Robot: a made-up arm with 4 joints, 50 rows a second.
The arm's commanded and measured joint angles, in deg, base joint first. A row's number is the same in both.
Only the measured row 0 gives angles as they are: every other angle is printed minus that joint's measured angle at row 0.
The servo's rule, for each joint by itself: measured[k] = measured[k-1] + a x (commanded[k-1-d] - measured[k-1]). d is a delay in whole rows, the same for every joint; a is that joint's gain. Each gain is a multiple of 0.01, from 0.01 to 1. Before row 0 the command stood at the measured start. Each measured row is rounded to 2 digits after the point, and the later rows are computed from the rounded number. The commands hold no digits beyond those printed.
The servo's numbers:
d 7
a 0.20 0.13 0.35 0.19
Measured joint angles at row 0: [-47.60 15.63 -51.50 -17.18]
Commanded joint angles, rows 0 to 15: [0.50 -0.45 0.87 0.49]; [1.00 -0.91 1.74 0.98]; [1.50 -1.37 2.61 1.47]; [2.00 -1.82 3.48 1.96]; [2.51 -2.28 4.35 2.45]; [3.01 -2.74 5.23 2.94]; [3.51 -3.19 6.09 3.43]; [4.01 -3.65 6.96 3.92]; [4.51 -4.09 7.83 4.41]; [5.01 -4.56 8.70 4.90]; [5.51 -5.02 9.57 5.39]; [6.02 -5.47 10.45 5.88]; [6.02 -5.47 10.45 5.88]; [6.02 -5.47 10.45 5.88]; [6.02 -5.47 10.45 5.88]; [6.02 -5.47 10.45 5.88]
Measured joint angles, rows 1 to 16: [0.00 0.00 0.00 0.00]; [0.00 0.00 0.00 0.00]; [0.00 0.00 0.00 0.00]; [0.00 0.00 0.00 0.00]; [0.00 0.00 0.00 0.00]; [0.00 0.00 0.00 0.00]; [0.00 0.00 0.00 0.00]; [0.10 -0.06 0.30 0.09]; [0.28 -0.17 0.80 0.26]; [0.52 -0.33 1.43 0.49]; [0.82 -0.52 2.15 0.77]; [1.16 -0.75 2.92 1.09]; [1.53 -1.01 3.73 1.44]; [1.93 -1.29 4.56 1.82]; [2.35 -1.60 5.40 2.22]; [2.78 -1.92 6.25 2.64]
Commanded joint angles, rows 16 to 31: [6.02 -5.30 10.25 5.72]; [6.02 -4.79 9.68 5.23]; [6.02 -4.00 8.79 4.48]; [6.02 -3.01 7.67 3.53]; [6.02 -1.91 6.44 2.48]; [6.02 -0.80 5.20 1.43]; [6.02 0.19 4.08 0.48]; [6.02 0.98 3.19 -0.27]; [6.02 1.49 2.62 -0.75]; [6.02 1.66 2.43 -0.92]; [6.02 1.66 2.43 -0.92]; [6.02 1.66 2.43 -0.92]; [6.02 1.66 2.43 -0.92]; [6.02 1.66 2.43 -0.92]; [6.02 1.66 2.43 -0.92]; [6.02 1.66 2.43 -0.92]
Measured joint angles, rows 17 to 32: [3.23 -2.26 7.11 3.07]; [3.69 -2.62 7.97 3.51]; [4.16 -2.99 8.84 3.96]; [4.53 -3.31 9.40 4.32]; [4.83 -3.59 9.77 4.62]; [5.07 -3.83 10.01 4.86]; [5.26 -4.04 10.16 5.05]; [5.41 -4.20 10.19 5.18]; [5.53 -4.28 10.01 5.19]; [5.63 -4.24 9.58 5.06]; [5.71 -4.08 8.91 4.77]; [5.77 -3.80 8.05 4.33]; [5.82 -3.41 7.05 3.78]; [5.86 -2.94 6.01 3.15]; [5.89 -2.43 5.02 2.50]; [5.92 -1.92 4.18 1.88]
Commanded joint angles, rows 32 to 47: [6.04 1.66 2.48 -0.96]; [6.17 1.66 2.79 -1.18]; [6.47 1.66 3.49 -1.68]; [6.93 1.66 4.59 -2.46]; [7.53 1.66 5.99 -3.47]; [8.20 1.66 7.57 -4.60]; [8.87 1.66 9.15 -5.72]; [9.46 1.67 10.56 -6.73]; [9.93 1.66 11.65 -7.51]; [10.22 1.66 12.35 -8.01]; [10.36 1.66 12.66 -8.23]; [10.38 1.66 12.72 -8.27]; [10.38 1.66 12.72 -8.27]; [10.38 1.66 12.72 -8.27]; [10.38 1.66 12.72 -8.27]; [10.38 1.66 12.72 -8.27]
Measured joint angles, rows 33 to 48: [5.94 -1.45 3.57 1.35]; [5.96 -1.05 3.17 0.92]; [5.97 -0.70 2.91 0.57]; [5.98 -0.39 2.74 0.29]; [5.99 -0.12 2.63 0.06]; [6.00 0.11 2.56 -0.13]; [6.00 0.31 2.51 -0.28]; [6.01 0.49 2.50 -0.41]; [6.04 0.64 2.60 -0.56]; [6.13 0.77 2.91 -0.77]; [6.29 0.89 3.50 -1.09]; [6.54 0.99 4.37 -1.54]; [6.87 1.08 5.49 -2.12]; [7.27 1.16 6.77 -2.80]; [7.71 1.23 8.10 -3.55]; [8.15 1.29 9.34 -4.30]
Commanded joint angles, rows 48 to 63: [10.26 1.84 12.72 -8.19]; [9.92 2.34 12.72 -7.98]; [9.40 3.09 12.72 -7.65]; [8.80 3.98 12.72 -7.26]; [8.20 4.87 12.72 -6.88]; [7.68 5.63 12.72 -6.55]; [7.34 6.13 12.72 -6.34]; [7.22 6.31 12.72 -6.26]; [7.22 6.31 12.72 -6.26]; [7.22 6.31 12.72 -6.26]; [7.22 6.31 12.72 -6.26]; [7.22 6.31 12.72 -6.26]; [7.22 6.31 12.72 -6.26]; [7.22 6.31 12.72 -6.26]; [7.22 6.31 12.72 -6.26]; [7.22 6.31 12.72 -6.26]
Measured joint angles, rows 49 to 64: [8.56 1.34 10.39 -5.00]; [8.92 1.38 11.18 -5.61]; [9.21 1.42 11.72 -6.12]; [9.44 1.45 12.07 -6.53]; [9.63 1.48 12.30 -6.86]; [9.78 1.50 12.45 -7.13]; [9.90 1.52 12.54 -7.35]; [9.97 1.56 12.60 -7.51]; [9.96 1.66 12.64 -7.60]; [9.85 1.85 12.67 -7.61]; [9.64 2.13 12.69 -7.54]; [9.35 2.49 12.70 -7.41]; [9.02 2.90 12.71 -7.25]; [8.68 3.32 12.71 -7.08]; [8.39 3.71 12.71 -6.92]; [8.16 4.05 12.71 -6.79]
